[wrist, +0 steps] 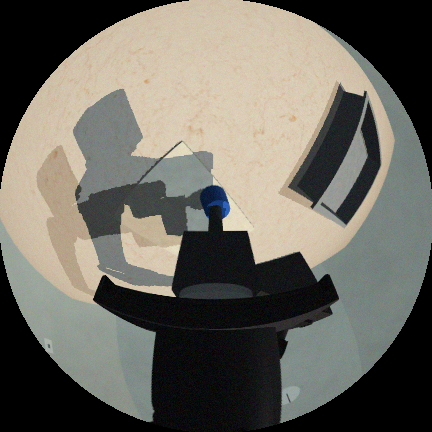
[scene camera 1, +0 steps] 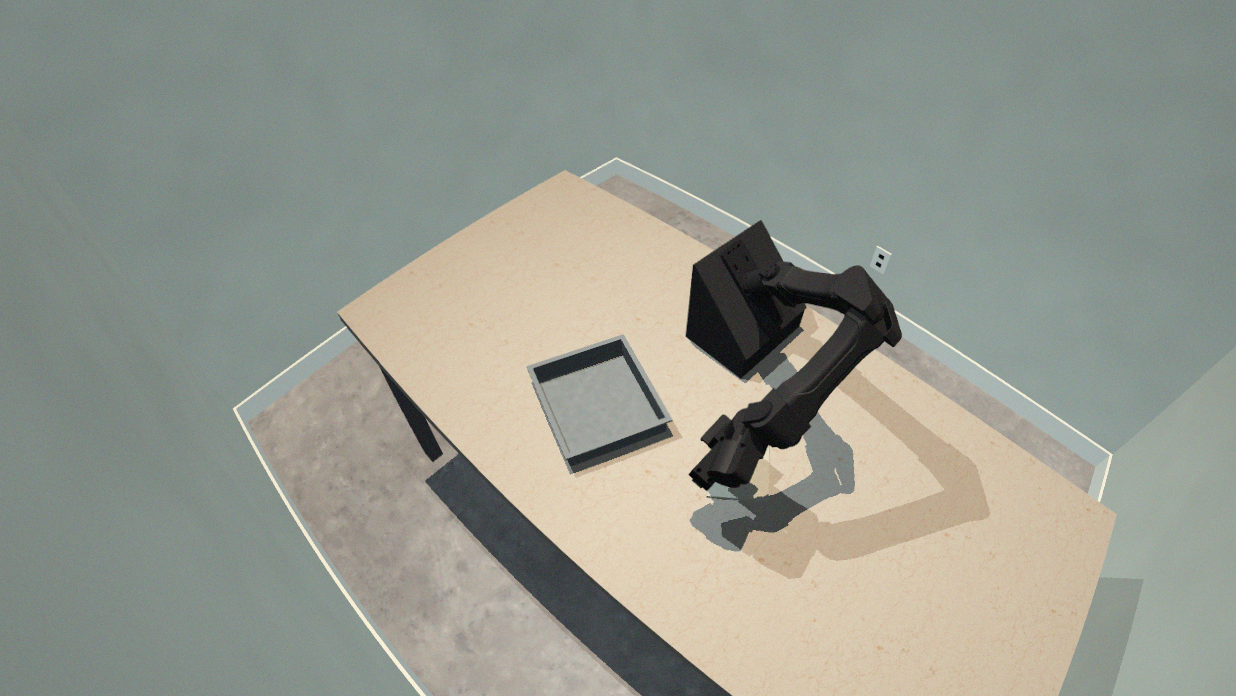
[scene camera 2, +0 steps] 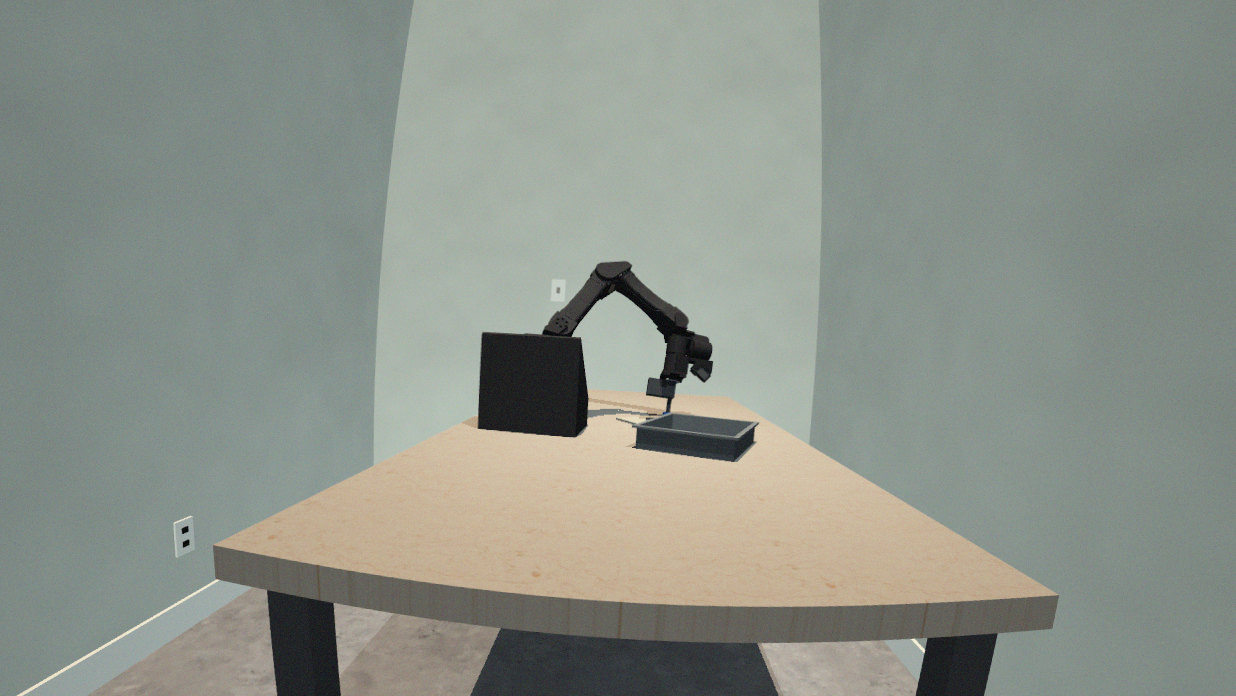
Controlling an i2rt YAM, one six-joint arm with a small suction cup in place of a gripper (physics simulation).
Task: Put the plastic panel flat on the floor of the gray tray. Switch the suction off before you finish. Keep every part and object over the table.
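Frame: origin at the arm's base, x back, y down, z right, level; millimetres.
Seen in the pictures: end effector, tool point: (wrist: 215, 192); arm's base, origin of the base link: (scene camera 1: 751, 286) (scene camera 2: 541, 365).
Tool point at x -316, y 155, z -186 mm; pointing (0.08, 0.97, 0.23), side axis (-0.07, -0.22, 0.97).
Offsets run from my tool point to a thing's top centre. Level surfaces: height alone.
The plastic panel @[dx +38, dy -8, dz -33 mm] (scene camera 1: 724, 493) (scene camera 2: 641, 418) (wrist: 190, 175) is a thin, clear, pale square sheet. It lies flat at table level beside the tray, with arm shadows across it. In scene camera 1 the wrist hides most of it. My gripper (scene camera 2: 667, 413) (wrist: 216, 202), a blue suction cup on a thin black rod, points down and is pressed on the panel's top, inside its edges. The cup's shadow meets the cup there. The cup is hidden in scene camera 1. The gray tray @[dx -68, dy -52, dz +270 mm] (scene camera 1: 598, 404) (scene camera 2: 687, 441) (wrist: 340, 185) is a square, open, low-walled box with nothing on its floor.
The black wedge-shaped arm base (scene camera 1: 722, 319) (scene camera 2: 529, 384) stands on the table @[dy -2 mm] (scene camera 1: 484, 285) (scene camera 2: 553, 527) (wrist: 225, 75), across from the tray. The arm bends high over the table on the side away from the tray. The table's long edge runs beyond the tray.
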